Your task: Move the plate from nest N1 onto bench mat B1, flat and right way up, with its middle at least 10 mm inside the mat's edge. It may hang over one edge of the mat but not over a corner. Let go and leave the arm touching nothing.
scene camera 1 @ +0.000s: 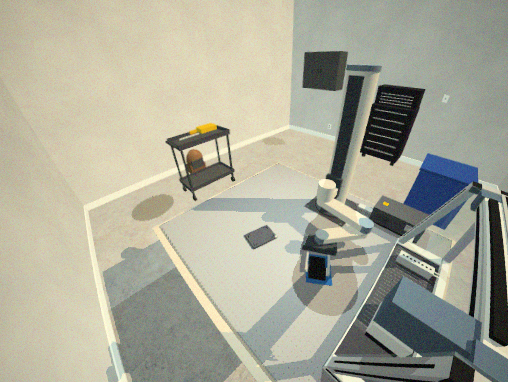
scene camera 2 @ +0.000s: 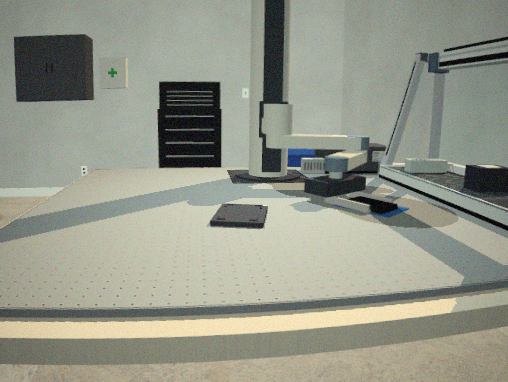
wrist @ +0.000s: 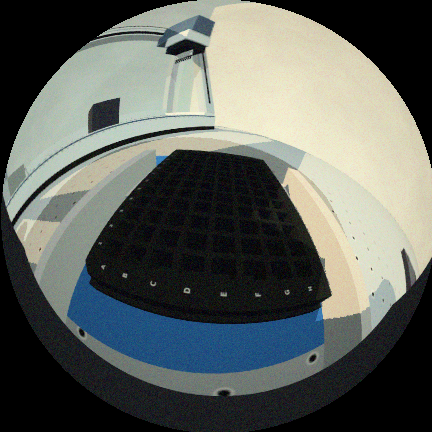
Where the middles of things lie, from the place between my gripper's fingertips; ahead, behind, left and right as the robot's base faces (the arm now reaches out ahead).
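The pale post [scene camera 1: 462, 222] is 47 cm behind my hand, 41 cm to the left of it and 27 cm above it. The blue bench mat B1 [wrist: 172, 343] is 1 cm below my hand, 3 cm behind it and 1 cm to the right of it, while the grey nest N1 [scene camera 2: 238, 215] is 38 cm to the right of my hand, 3 cm ahead of it and 1 cm below it. And the black plate [wrist: 205, 236] is 2 cm to the right of my hand and 3 cm behind it.
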